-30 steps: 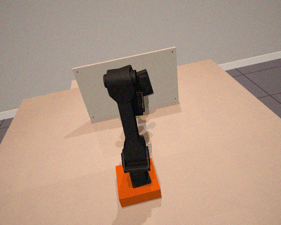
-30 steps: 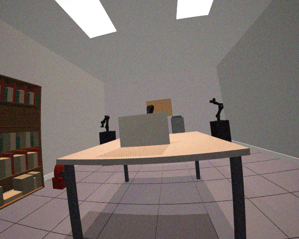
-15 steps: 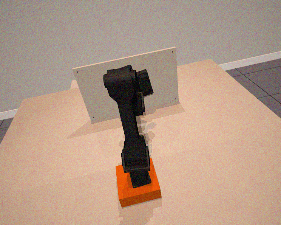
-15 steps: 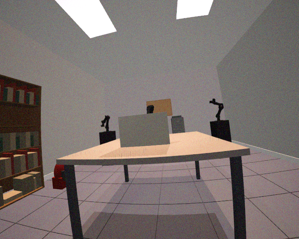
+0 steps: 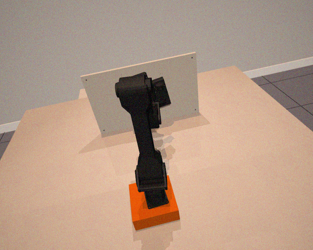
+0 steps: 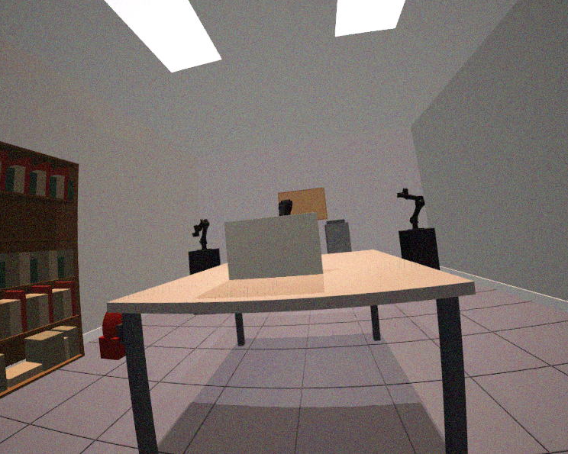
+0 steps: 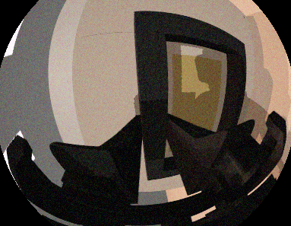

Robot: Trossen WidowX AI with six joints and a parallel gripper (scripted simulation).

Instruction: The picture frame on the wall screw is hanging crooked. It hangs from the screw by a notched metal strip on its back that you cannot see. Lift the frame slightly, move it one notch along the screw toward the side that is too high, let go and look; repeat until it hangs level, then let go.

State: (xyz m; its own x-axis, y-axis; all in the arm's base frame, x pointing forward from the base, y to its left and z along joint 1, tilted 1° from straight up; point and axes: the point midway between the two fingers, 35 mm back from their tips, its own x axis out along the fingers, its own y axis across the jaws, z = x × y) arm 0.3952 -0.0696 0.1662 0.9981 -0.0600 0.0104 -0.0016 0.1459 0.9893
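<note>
The picture frame is 5 cm below my gripper tip and 1 cm to the right of it. From my gripper tip the other things lie so: wall board (6 cm below, 1 cm ahead).
</note>
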